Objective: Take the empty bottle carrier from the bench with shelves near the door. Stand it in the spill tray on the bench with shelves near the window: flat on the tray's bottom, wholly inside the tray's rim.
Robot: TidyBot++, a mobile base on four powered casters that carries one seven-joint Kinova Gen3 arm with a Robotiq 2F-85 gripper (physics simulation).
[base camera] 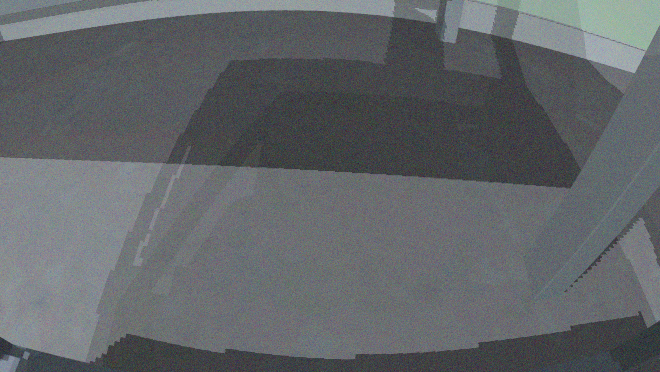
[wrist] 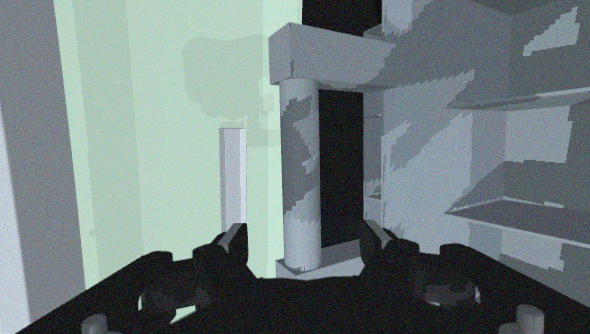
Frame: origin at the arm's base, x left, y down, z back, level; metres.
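Seen in the pictures: gripper, fingertip midpoint: (wrist: 303, 238).
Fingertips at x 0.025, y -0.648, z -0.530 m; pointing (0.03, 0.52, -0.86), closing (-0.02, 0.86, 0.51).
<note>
Offsets run from my fingertips to a thing's middle. "spot": to the spot under its first point.
The bottle carrier is close up in the wrist view, where its grey round handle bar @[spot: dx -0.017, dy +0.010, dz -0.019 m] (wrist: 301, 200) runs up and down the picture between two square end posts. Its divided body @[spot: dx -0.020, dy +0.152, dz -0.028 m] (wrist: 430, 175) fills the right side, and thin divider walls show inside the compartments that are in view. My gripper (wrist: 303, 238) is open, with its two fingertips apart at the bottom of the view. In the picture the lower end of the handle bar appears between the fingertips, with no grip on it. The spill tray does not show in either view.
A pale green panel (wrist: 185, 175) stands behind the carrier, with a light upright strip (wrist: 233, 175) on it. In the base camera, a wide grey post (base camera: 600, 190) slants across the right side. A small pale post (base camera: 451, 22) stands at the top, near the wall's foot.
</note>
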